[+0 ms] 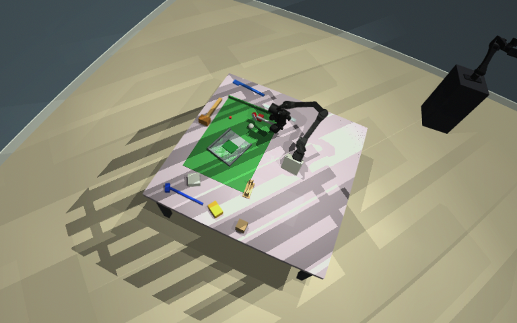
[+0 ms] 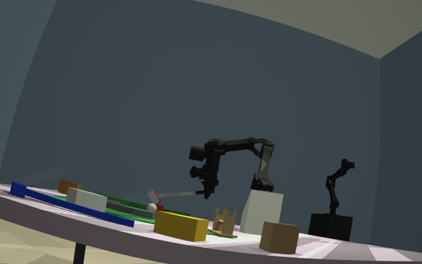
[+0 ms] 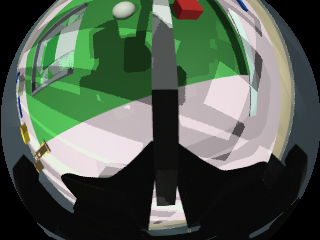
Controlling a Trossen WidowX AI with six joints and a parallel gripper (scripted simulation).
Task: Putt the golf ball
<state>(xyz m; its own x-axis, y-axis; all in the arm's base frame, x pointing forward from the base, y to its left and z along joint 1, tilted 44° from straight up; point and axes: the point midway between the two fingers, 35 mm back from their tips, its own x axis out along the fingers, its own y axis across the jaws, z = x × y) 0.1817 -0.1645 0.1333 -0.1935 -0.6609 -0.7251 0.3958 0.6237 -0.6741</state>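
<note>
Right now my gripper tip is 110 mm short of the red putter and 40 mm to the left of it. The rest, counted from my gripper tip: green mat 290 mm ahead, 120 mm to the left, 110 mm below; then white golf ball 220 mm ahead, 80 mm below, 30 mm to the right; then red block 170 mm ahead, 130 mm to the right, 90 mm below.
</note>
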